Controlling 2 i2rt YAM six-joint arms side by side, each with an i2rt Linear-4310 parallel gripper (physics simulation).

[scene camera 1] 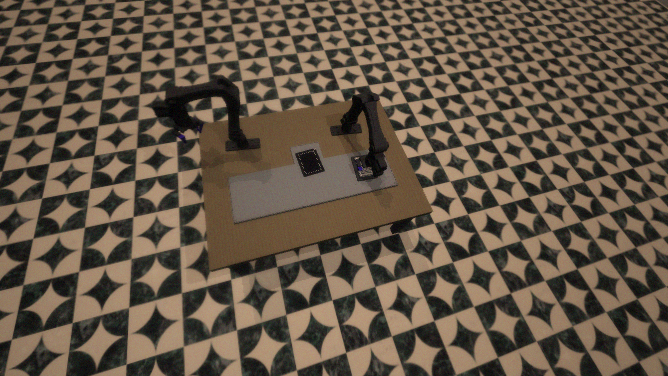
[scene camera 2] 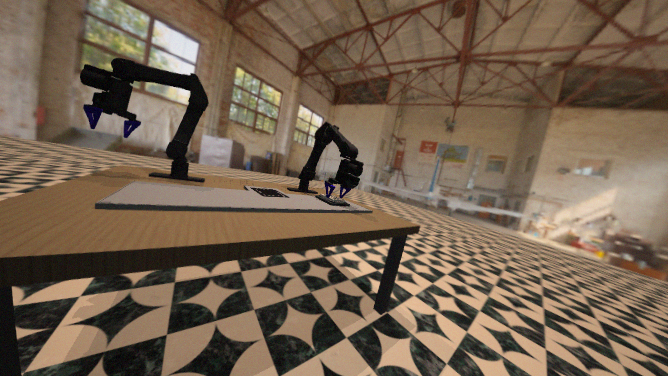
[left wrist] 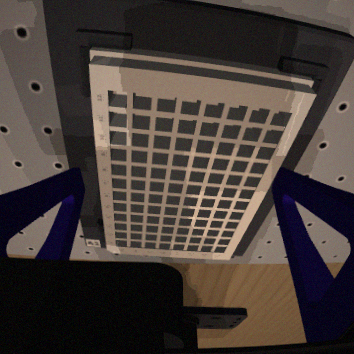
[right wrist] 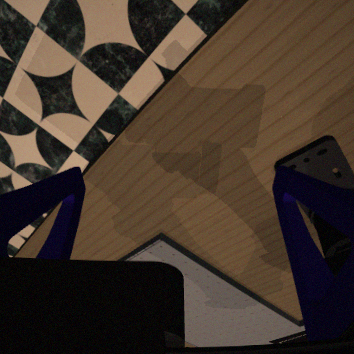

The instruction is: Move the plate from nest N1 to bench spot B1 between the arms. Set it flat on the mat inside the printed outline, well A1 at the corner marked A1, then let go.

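Frame: origin at the left arm's base, x ahead, y right, z down, level; metres.
Seen in the pictures: left gripper, fingertip midpoint: [scene camera 1: 365, 167] [scene camera 2: 334, 198] [left wrist: 177, 177]; right gripper, fingertip midpoint: [scene camera 1: 193, 138] [scene camera 2: 110, 133] [right wrist: 178, 176]; left arm's base, origin of the base link: [scene camera 1: 345, 130] [scene camera 2: 302, 191]; right arm's base, origin of the base link: [scene camera 1: 243, 145] [scene camera 2: 178, 178].
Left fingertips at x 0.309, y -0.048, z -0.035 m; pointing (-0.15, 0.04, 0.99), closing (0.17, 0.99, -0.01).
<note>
Pixels of each thing's top centre, then the offset from my left fingertips to it. "pt": a spot on its surface instead. Level surfaces: height alone.
- pale many-welled plate, middle of its top: [left wrist: 182, 195] [scene camera 2: 332, 197] [scene camera 1: 364, 165] dx -0.008, dy +0.004, dz -0.004 m
- dark nest, surface spot: [scene camera 1: 360, 176] pt dx +0.056, dy +0.043, dz +0.003 m
- black mat with the printed outline, its level: dz +0.021 m
- grey perforated board, its level: dz +0.022 m
- wooden table, its level: dz +0.035 m
The pale many-welled plate [left wrist: 185, 165] sits in the dark nest [left wrist: 200, 35] [scene camera 1: 358, 176], whose A1 label shows at the lower left in the left wrist view. My left gripper [left wrist: 177, 177] [scene camera 2: 337, 194] is open, low over the plate, with one blue finger to each side of it and apart from it. The black mat with the printed outline [scene camera 1: 310, 162] [scene camera 2: 269, 192] lies between the arms; its A1 mark is too small to read. My right gripper [right wrist: 178, 176] [scene camera 1: 191, 133] [scene camera 2: 111, 131] is open and empty, high beyond the table's left edge in scene camera 1.
A grey perforated board [scene camera 1: 280, 192] [scene camera 2: 200, 198] [right wrist: 215, 295] lies on the wooden table [scene camera 1: 300, 225] [scene camera 2: 210, 230] and bears the nest. The right arm's base plate [scene camera 1: 243, 145] [scene camera 2: 176, 177] and the left arm's base plate [scene camera 1: 346, 130] are at the table's back.
</note>
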